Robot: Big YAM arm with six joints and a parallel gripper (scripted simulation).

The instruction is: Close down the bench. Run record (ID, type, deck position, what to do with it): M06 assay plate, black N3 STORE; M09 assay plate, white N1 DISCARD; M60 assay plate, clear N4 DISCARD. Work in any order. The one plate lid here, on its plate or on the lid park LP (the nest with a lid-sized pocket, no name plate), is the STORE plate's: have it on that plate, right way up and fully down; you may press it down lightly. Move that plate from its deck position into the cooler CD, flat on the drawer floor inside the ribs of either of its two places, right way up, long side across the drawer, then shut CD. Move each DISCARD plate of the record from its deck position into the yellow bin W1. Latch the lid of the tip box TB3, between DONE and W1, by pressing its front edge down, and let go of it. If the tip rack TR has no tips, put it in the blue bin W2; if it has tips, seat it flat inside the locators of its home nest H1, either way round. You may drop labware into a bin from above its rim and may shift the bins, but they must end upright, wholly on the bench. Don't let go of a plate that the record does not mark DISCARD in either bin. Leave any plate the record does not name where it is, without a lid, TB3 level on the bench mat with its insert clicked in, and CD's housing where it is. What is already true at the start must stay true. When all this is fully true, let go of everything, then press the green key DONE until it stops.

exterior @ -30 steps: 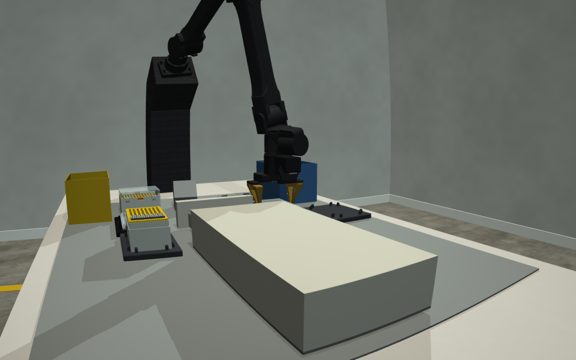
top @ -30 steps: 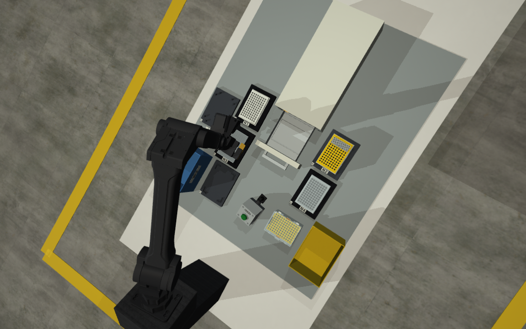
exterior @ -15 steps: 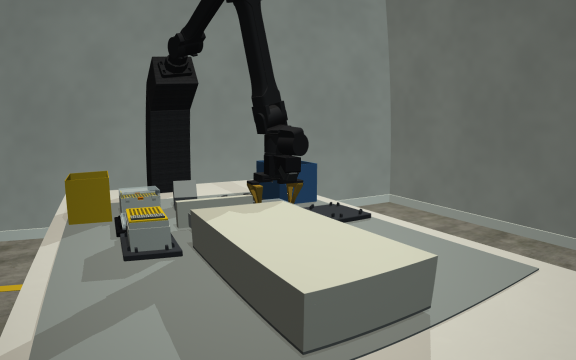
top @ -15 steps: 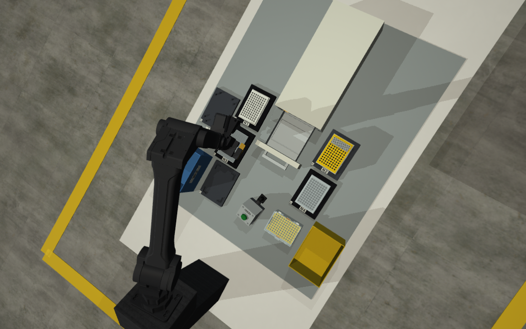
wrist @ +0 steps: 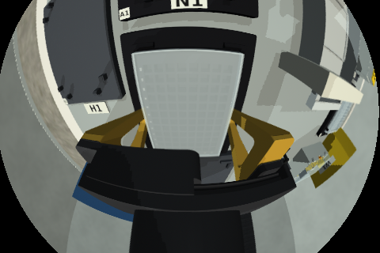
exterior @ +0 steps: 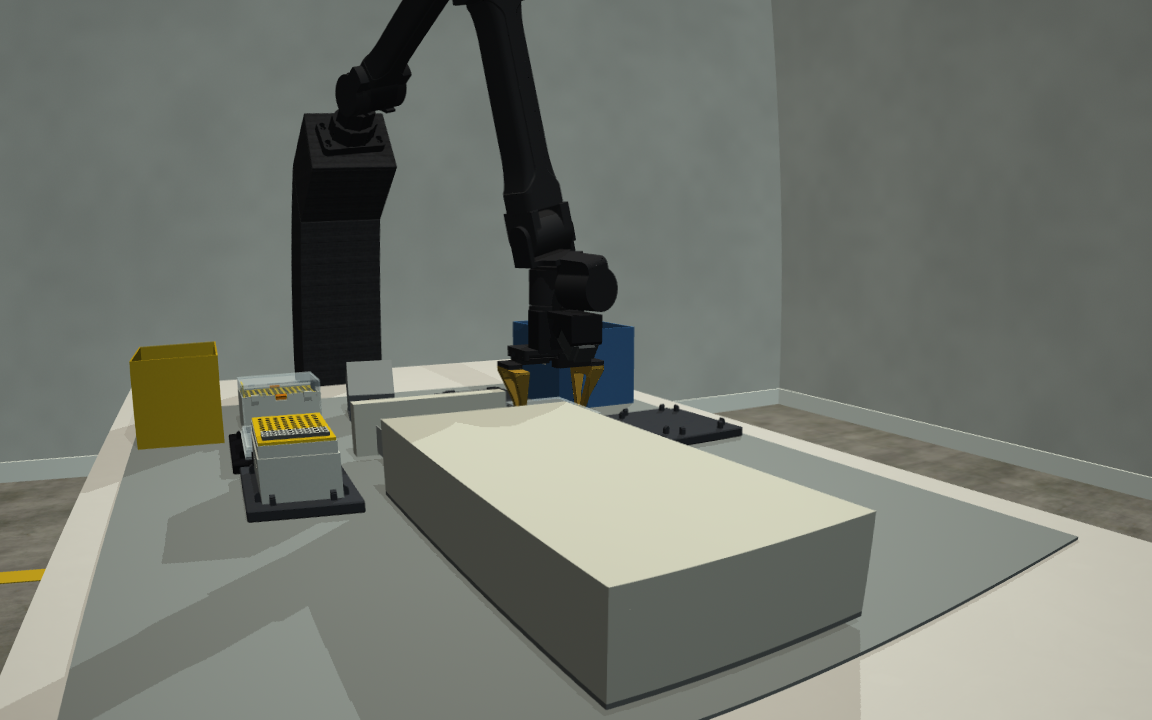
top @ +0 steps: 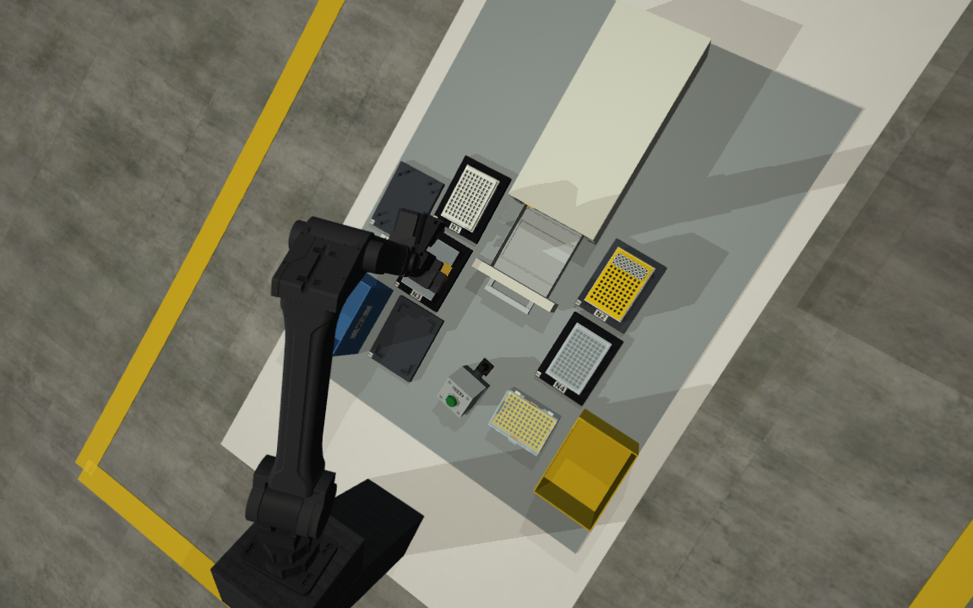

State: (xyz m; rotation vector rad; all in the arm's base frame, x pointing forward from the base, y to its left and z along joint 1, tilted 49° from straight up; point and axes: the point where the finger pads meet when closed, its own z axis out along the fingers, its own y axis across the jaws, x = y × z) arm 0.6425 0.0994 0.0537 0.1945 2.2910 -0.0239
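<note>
Now: the black plate right at my hand. The rest, counted from my hand: nest N3 (1 cm below); then clear plate lid (1 cm above); then home nest H1 (12 cm ahead, 11 cm to the left, 1 cm below).
</note>
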